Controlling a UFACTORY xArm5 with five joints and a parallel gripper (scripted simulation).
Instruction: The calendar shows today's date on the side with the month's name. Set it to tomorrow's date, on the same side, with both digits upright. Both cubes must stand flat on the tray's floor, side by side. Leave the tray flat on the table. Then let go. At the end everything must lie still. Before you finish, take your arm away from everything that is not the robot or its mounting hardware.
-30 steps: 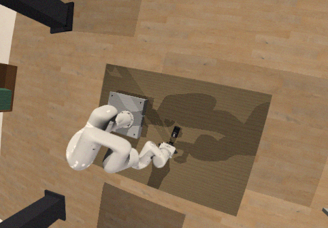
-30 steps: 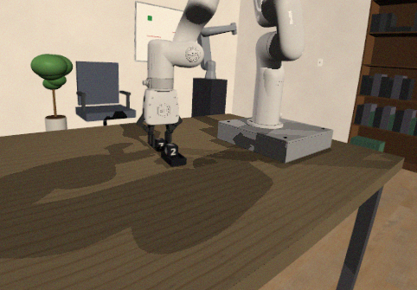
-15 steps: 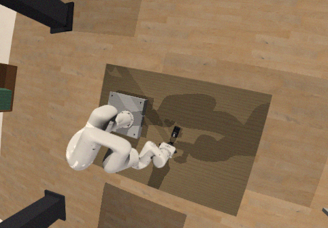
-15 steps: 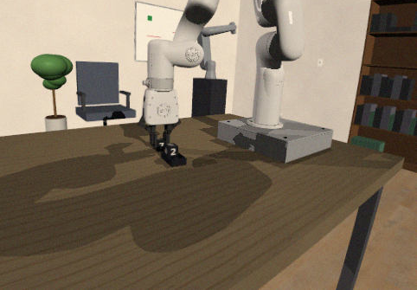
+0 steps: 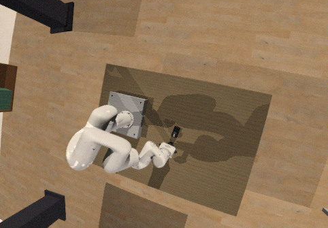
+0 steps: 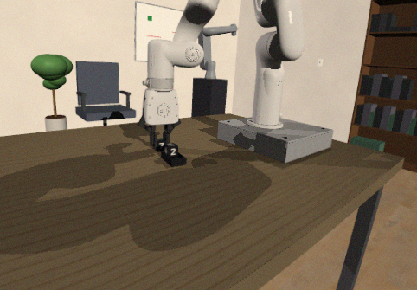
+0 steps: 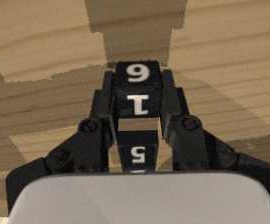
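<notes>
Now: hand 100 mm to the right of the dark calendar tray, 30 mm short of it and 20 mm above it.
</notes>
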